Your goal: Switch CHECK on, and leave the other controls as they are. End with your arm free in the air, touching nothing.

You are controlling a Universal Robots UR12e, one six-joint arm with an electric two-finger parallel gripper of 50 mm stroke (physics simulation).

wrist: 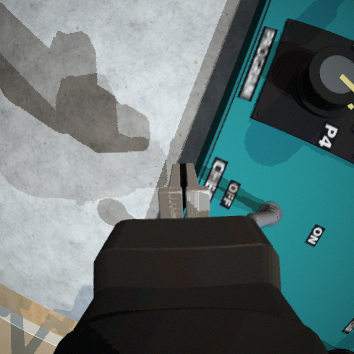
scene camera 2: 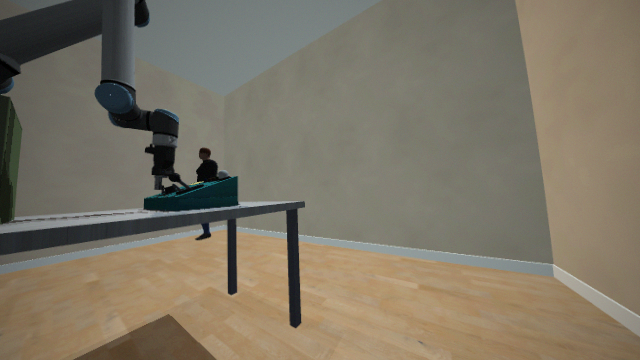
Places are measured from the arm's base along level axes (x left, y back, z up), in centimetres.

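Where they show: gripper, fingertip midpoint: (wrist: 182, 176) (scene camera 2: 157, 189).
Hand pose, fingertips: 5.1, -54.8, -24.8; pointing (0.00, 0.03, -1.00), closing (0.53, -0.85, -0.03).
Observation:
Each offset is from my fingertips to the centre of the thing, as dx, dy, dz. "spot": to the spot under its first point.
The teal control panel @[+7.6, -13.5, -1.4] (scene camera 2: 216, 196) (wrist: 295, 187) stands on the table. In the wrist view, the grey CHECK toggle lever @[+0.5, -7.0, +1.2] (wrist: 267, 214) sits between the OFF label @[spot: +0.2, -4.9, -2.3] (wrist: 230, 194) and the ON label @[spot: +1.4, -12.8, +0.8] (wrist: 315, 235). Its visible part slants left from its base, towards the OFF side; its left end is hidden by the gripper body. The CHECK label @[-0.1, -3.0, -3.0] (wrist: 216, 177) is blurred and partly covered. My gripper (scene camera 2: 158, 188) (wrist: 182, 176) is shut and empty. Its fingertips appear over the panel's near edge, left of the OFF label and apart from the lever. Their height above the panel is unclear.
The black PROGRAM knob @[+12.4, -5.5, +2.2] (wrist: 340, 74) stands on its dark plate near the P4 mark, at the upper right of the wrist view. The table (scene camera 2: 270, 206) (wrist: 125, 45) carries the panel. A person (scene camera 2: 206, 170) stands behind it. A green block (scene camera 2: 10, 160) is at far left.

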